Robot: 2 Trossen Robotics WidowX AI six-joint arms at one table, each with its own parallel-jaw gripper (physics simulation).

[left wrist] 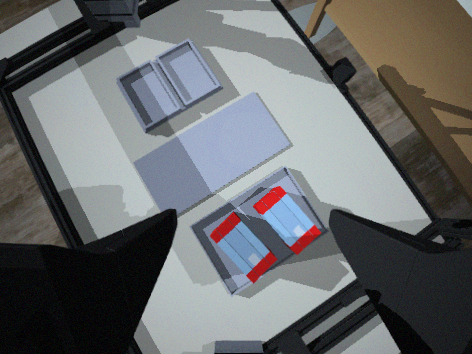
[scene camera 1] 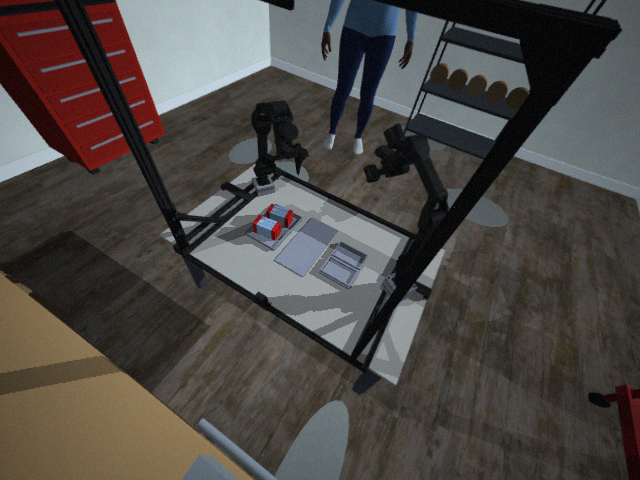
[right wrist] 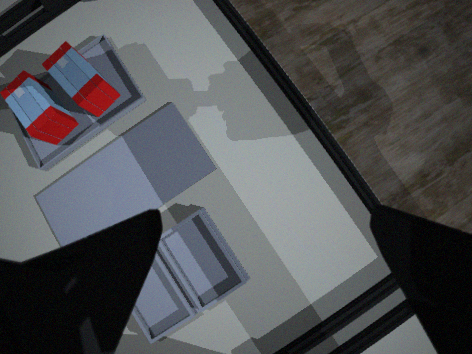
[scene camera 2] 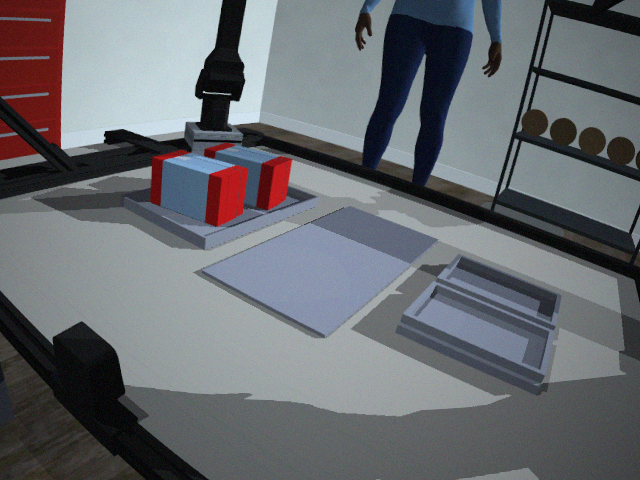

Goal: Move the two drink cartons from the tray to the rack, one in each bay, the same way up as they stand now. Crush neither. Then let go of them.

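Places are measured from the left arm's base along level axes (x ahead, y left, z up), in centimetres.
Pixels of known places: left gripper, between the fingertips: (left wrist: 253,216) (scene camera 1: 288,177); right gripper, between the fingertips: (scene camera 1: 376,179) (right wrist: 265,218) (scene camera 2: 574,5); left arm's base, origin of its link: (scene camera 1: 263,181) (scene camera 2: 213,127).
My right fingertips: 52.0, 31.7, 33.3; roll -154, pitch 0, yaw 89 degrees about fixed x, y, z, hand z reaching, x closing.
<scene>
For each thing: its top centre in the pictures, then the offset to it from my right fingertips, as dx, dy, dz.
- grey tray, centre of its top: (scene camera 2: 224,195) (left wrist: 259,229) (right wrist: 71,99) (scene camera 1: 274,224) -22.8, -36.3, -37.3
- nearer carton, centre of its top: (scene camera 2: 199,162) (left wrist: 288,219) (right wrist: 26,102) (scene camera 1: 266,223) -20.3, -41.2, -31.5
- farther carton, centre of its top: (scene camera 2: 248,153) (left wrist: 243,247) (right wrist: 71,71) (scene camera 1: 279,211) -25.5, -32.5, -31.5
- grey rack, centre of its top: (scene camera 2: 494,303) (right wrist: 174,277) (left wrist: 167,81) (scene camera 1: 344,262) +11.9, -14.5, -36.9
Two light-blue cartons with red ends lie side by side on the grey tray (scene camera 2: 205,242) (right wrist: 112,62). The nearer carton (scene camera 1: 266,227) (scene camera 2: 186,186) (left wrist: 287,220) shows beside the farther carton (scene camera 1: 279,214) (scene camera 2: 273,183) (left wrist: 242,247), with a gap between them. The grey rack (scene camera 1: 345,263) (scene camera 2: 470,356) (left wrist: 171,85) has two empty bays. My left gripper (left wrist: 253,216) is open and empty, high above the table's back edge in scene camera 1. My right gripper (right wrist: 265,218) is open and empty, raised away from the rack; its fingers are hard to make out in scene camera 1.
A flat grey plate (scene camera 1: 305,248) (scene camera 2: 320,279) (left wrist: 225,145) lies between tray and rack. A black frame (scene camera 1: 222,281) edges the table, with a post (scene camera 1: 124,124) rising at the left. A black block (scene camera 2: 87,361) sits on the front rail. A person (scene camera 1: 361,62) stands behind the table.
</scene>
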